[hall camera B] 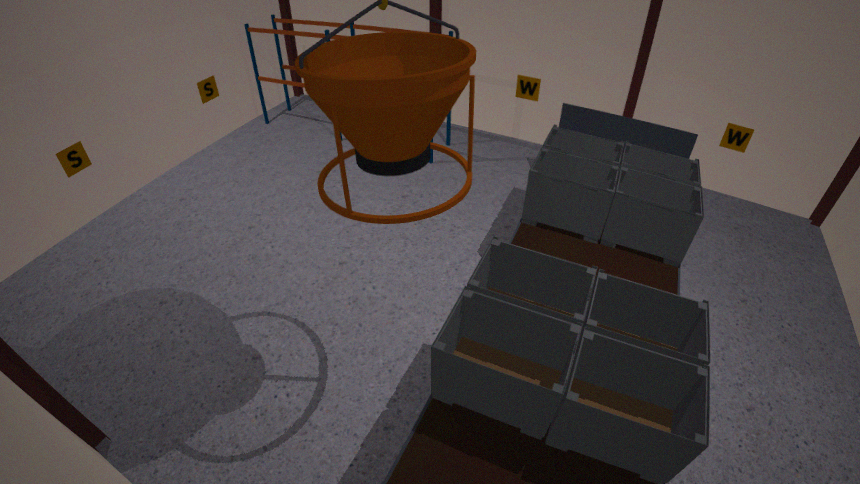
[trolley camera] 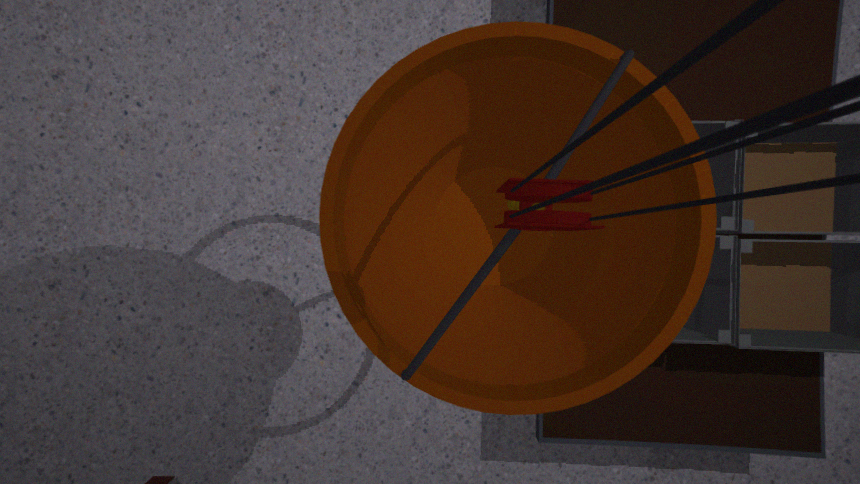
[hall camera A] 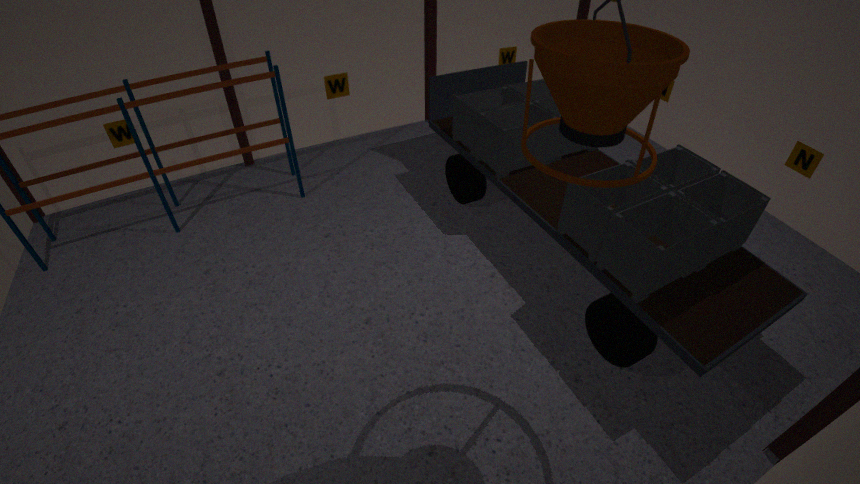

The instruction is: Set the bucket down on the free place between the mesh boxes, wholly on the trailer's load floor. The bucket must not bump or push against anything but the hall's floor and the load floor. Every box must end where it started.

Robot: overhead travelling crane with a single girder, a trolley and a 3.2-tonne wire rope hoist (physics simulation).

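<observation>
The orange bucket [hall camera A: 604,78] [hall camera B: 391,102] [trolley camera: 409,240] hangs upright in the air, its foot ring below the black outlet. My hook [hall camera B: 383,3] shows at the top of the bucket's bail in hall camera B; the red hook block is over the bucket in the trolley camera. The hook is shut on the bucket. In hall camera B the bucket appears left of the trailer, over the hall floor. The free place on the brown load floor [hall camera A: 535,192] [hall camera B: 601,252] [trolley camera: 752,72] lies between the near mesh boxes [hall camera A: 631,252] [hall camera B: 493,379] [trolley camera: 736,288] and the far mesh boxes [hall camera A: 487,141] [hall camera B: 565,198]. The bucket hides part of the trailer in the trolley camera.
A blue headboard [hall camera A: 442,93] [hall camera B: 625,129] stands at the trailer's far end. A blue and orange rack [hall camera A: 150,171] [hall camera B: 255,78] stands at the west wall. The bucket's shadow [hall camera B: 162,373] [trolley camera: 150,349] lies on the hall floor. Dark red columns stand along the walls.
</observation>
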